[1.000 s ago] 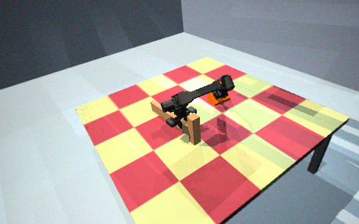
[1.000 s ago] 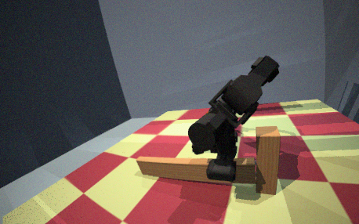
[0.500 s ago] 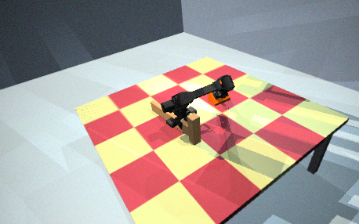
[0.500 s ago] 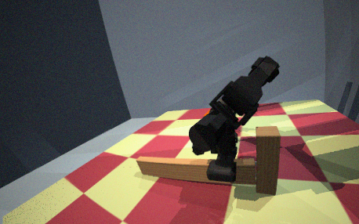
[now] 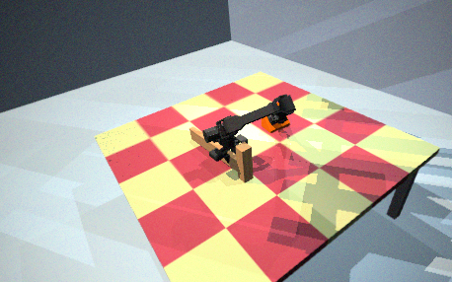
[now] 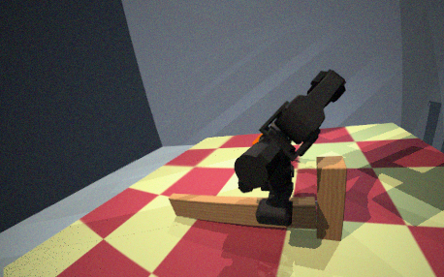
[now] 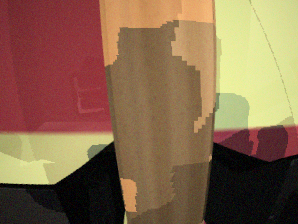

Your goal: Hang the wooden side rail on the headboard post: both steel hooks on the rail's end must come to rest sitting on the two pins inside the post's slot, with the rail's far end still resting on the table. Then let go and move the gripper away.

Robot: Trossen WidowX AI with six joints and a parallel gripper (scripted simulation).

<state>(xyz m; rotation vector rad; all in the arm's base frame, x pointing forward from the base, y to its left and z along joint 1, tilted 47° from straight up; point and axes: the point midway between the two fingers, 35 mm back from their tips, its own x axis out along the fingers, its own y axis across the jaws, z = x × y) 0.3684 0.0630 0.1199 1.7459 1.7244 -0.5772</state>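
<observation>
My gripper tip is 10 cm to the right of the wooden headboard post, 5 cm below it and 1 cm past it.
</observation>
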